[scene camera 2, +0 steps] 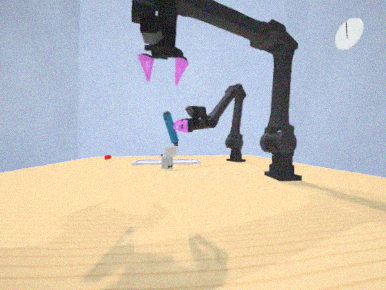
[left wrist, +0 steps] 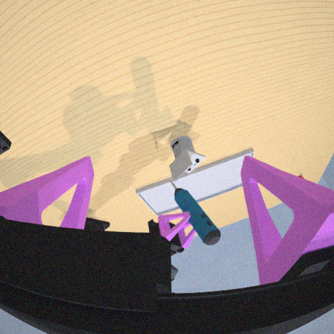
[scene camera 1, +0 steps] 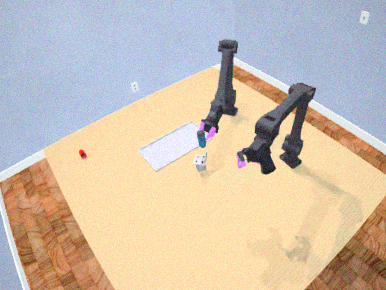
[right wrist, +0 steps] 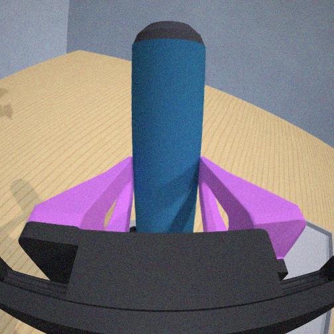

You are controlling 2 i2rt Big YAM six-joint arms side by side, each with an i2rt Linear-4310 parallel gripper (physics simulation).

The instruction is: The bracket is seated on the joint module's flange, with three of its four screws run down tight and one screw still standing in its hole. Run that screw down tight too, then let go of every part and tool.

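Places are measured from the left arm's base along level axes (x ahead, y left, z up), in millimetres.
Pixels of known places: left gripper, between the fingertips: (scene camera 2: 161,83) (scene camera 1: 247,165); right gripper, between the fingertips: (scene camera 2: 171,126); left arm's base, origin of its link: (scene camera 2: 281,177) (scene camera 1: 290,160); right arm's base, origin of its link: (scene camera 2: 235,161) (scene camera 1: 228,111).
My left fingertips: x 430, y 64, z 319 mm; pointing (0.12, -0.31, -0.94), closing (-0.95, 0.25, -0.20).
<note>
For each thing: its top centre in the pictures, then the offset to it from my left fingertips. Level surfaces: height alone.
- grey joint module, centre of its top: (scene camera 2: 167,155) (scene camera 1: 200,160) dx +19, dy -350, dz -255 mm
- pale shallow tray, centre of its top: (scene camera 1: 174,143) (scene camera 2: 167,160) dx +38, dy -596, dz -303 mm
- wooden table, height of its surface: dz -319 mm
- small red object, centre of its top: (scene camera 1: 83,154) (scene camera 2: 106,155) dx +563, dy -871, dz -285 mm
The blue screwdriver (scene camera 1: 201,140) (scene camera 2: 170,127) (left wrist: 192,207) (right wrist: 168,110) is tilted, its dark cap up. My right gripper (scene camera 1: 206,131) (scene camera 2: 179,126) (right wrist: 165,165) is shut on its handle. The thin bit points down at the pale bracket (scene camera 1: 200,160) (scene camera 2: 171,151) (left wrist: 186,162), its tip close to the bracket's edge; I cannot tell whether it touches. The bracket sits on the grey joint module (scene camera 1: 201,168) (scene camera 2: 166,163) (left wrist: 181,144). Dark spots mark its face; which screw stands up is too small to tell. My left gripper (scene camera 1: 249,161) (scene camera 2: 162,81) (left wrist: 167,164) is open and empty, well away from the bracket.
A pale shallow tray (scene camera 1: 160,155) (left wrist: 215,183) lies beside the module on the wooden table (scene camera 1: 150,215). A small red object (scene camera 1: 83,154) (scene camera 2: 107,157) (left wrist: 300,176) lies far off, at the left in both scene views.
</note>
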